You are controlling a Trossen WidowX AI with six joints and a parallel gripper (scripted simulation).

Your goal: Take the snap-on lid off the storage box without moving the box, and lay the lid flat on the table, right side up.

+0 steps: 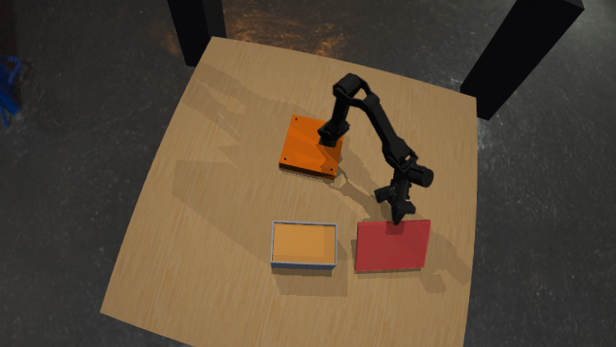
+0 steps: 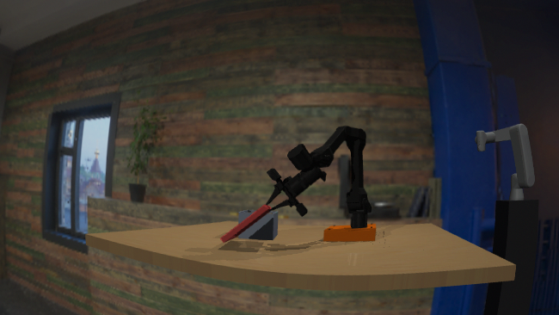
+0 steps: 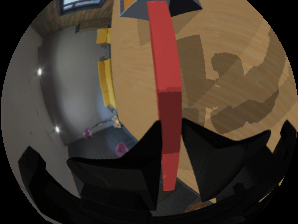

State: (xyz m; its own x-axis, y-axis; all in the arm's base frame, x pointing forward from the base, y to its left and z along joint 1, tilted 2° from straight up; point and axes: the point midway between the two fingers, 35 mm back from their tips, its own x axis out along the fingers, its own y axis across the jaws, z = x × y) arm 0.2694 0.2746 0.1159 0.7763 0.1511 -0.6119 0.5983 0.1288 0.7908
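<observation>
My gripper tip is now 6 cm short of the red lid, 2 cm to the right of it and 5 cm above it. Also, from my gripper tip: storage box: 12 cm ahead, 28 cm to the right, 8 cm below.
</observation>
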